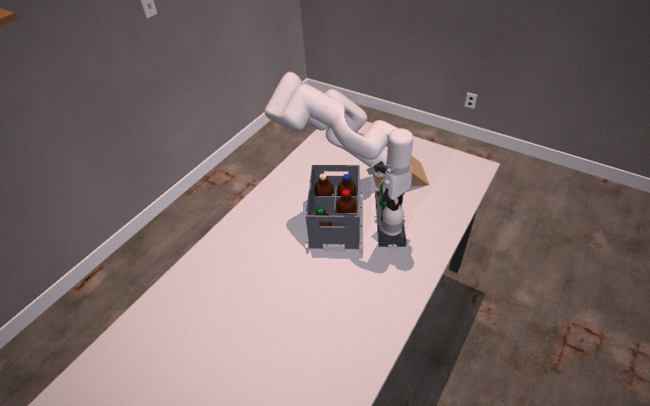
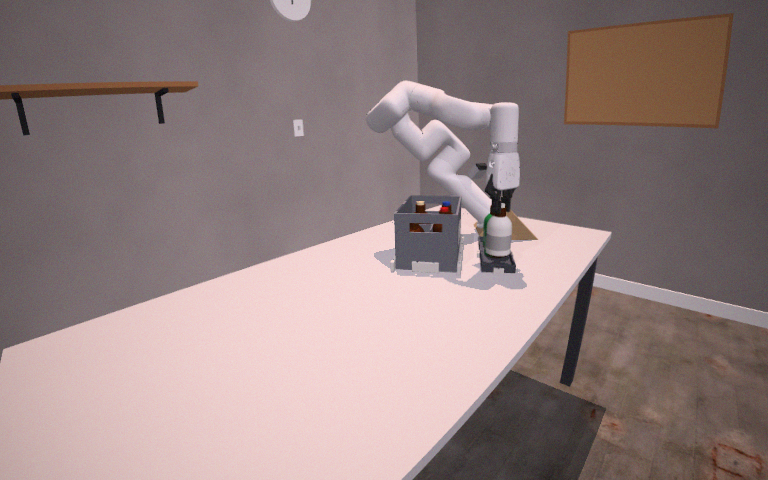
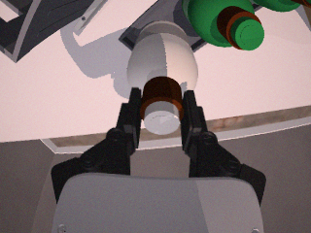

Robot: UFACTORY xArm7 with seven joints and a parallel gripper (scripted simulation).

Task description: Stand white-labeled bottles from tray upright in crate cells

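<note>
My hand is 7 cm above the white-labeled bottle. From my hand the other things lie so: grey crate 2 cm behind, 23 cm to the right, 11 cm below; then dark tray 9 cm behind, 2 cm to the right, 18 cm below.
</note>
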